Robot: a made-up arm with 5 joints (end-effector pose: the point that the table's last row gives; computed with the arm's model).
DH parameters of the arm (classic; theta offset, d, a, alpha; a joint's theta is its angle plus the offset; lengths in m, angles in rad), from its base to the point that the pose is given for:
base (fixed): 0 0.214 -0.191 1.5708
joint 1: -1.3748 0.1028 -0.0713 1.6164
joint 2: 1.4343 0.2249 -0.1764 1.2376
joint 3: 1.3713 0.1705 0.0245 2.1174
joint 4: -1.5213 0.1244 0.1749 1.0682
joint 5: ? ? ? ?
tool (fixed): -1.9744 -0.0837 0 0
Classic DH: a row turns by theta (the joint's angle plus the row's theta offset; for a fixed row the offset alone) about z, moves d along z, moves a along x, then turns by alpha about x.
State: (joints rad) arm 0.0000 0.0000 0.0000 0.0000 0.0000
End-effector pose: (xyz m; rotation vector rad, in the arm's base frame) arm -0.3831 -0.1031 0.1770 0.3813 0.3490 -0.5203
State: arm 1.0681 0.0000 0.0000 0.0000 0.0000
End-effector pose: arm -0.2511 -0.1031 0.0279 0.6020 -0.6818 -0.2576
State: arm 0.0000 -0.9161 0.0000 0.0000 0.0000
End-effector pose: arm -0.3843 -0.0439 0.1973 1.2138 0.5624 -0.1515
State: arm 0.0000 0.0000 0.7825 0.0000 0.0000
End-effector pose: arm -0.5335 -0.0822 0.2003 0.3800 0.2739 -1.3091
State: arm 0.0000 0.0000 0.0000 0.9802 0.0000
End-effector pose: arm -0.3929 -0.0931 0.2074 0.6994 -0.3851 0.0705
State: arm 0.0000 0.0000 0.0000 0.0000 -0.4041
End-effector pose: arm -0.4024 -0.1450 0.2418 -0.0114 0.3256 -0.6442
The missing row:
joint 5: -0.7923 0.1185 -0.1833 -1.1231
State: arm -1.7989 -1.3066 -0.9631 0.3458 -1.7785
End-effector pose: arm -0.0957 -0.2802 0.3189 0.0695 1.2450 -0.7093
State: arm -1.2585 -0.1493 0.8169 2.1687 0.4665
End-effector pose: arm -0.2450 0.0377 0.5482 0.8171 -0.0391 0.1123
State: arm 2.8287 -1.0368 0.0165 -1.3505 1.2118
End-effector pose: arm 0.0346 0.1878 0.1367 0.8462 -0.4751 1.3406
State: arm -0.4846 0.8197 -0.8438 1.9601 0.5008
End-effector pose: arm -0.3711 -0.0402 0.2439 1.3850 0.3465 1.4303
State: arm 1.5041 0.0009 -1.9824 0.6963 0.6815
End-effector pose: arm -0.2039 0.1784 0.0005 -0.6925 0.1174 2.1827
